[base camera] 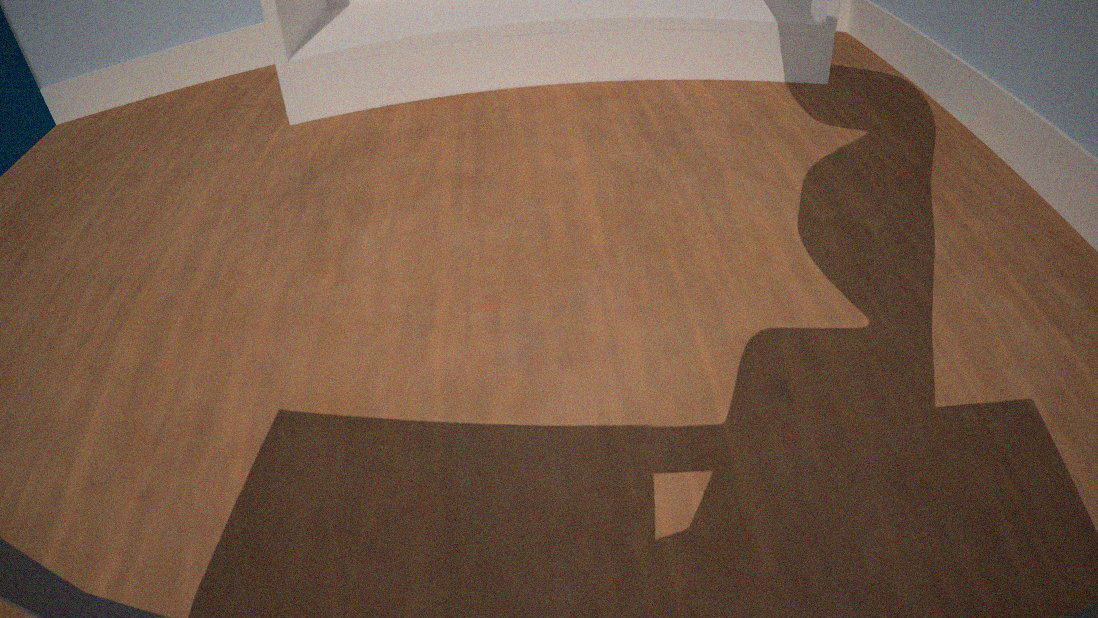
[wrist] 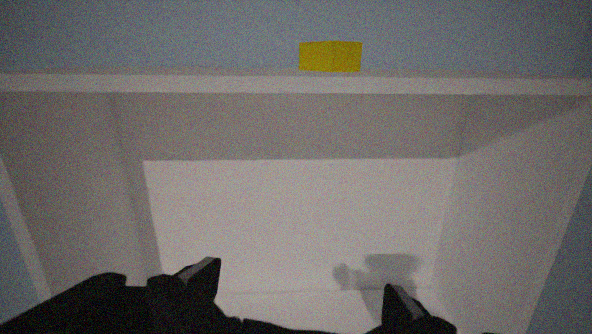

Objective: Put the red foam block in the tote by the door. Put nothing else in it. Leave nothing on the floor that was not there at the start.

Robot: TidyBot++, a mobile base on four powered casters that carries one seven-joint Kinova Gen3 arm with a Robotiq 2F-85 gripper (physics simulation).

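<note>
My gripper is open in the wrist view, with its two dark fingers well apart and nothing between them. It faces into a white open-fronted cabinet. No object shows on the part of the cabinet's inside in the wrist view; a shadow of the arm falls there, near the right finger. A yellow block shows at the cabinet's top edge, against the blue-grey wall. The red foam block and the tote do not show in either view.
In the base camera view the cabinet's base stands across the wood floor. Walls with a pale skirting board stand left and right. A dark blue surface shows at the left edge. Shadows of the robot lie on the floor.
</note>
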